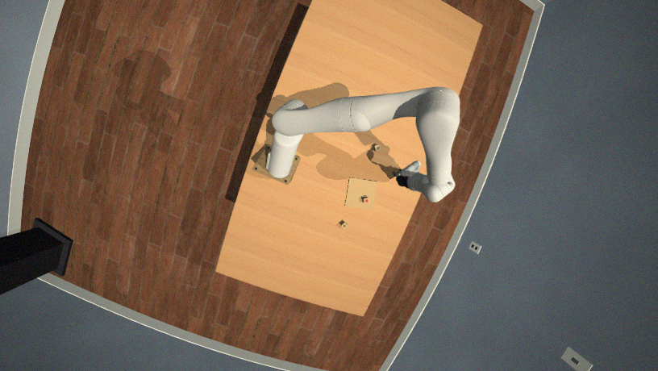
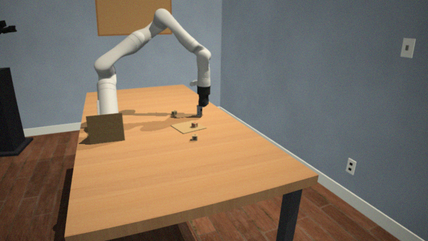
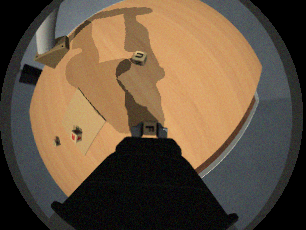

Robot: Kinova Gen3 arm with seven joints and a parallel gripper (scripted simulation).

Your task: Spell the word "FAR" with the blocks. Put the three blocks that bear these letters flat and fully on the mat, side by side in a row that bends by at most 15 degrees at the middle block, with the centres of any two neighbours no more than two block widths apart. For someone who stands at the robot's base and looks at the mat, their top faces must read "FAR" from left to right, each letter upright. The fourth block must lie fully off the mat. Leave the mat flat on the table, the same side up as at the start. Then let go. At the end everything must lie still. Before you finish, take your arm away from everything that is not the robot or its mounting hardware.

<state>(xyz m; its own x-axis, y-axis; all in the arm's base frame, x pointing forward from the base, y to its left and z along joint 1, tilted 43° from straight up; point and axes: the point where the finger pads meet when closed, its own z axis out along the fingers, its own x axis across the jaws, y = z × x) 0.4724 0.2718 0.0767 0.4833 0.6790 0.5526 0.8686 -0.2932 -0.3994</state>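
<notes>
Right now the tan mat is 10 cm behind my hand, 18 cm to the right of it and 2 cm below it.
</notes>
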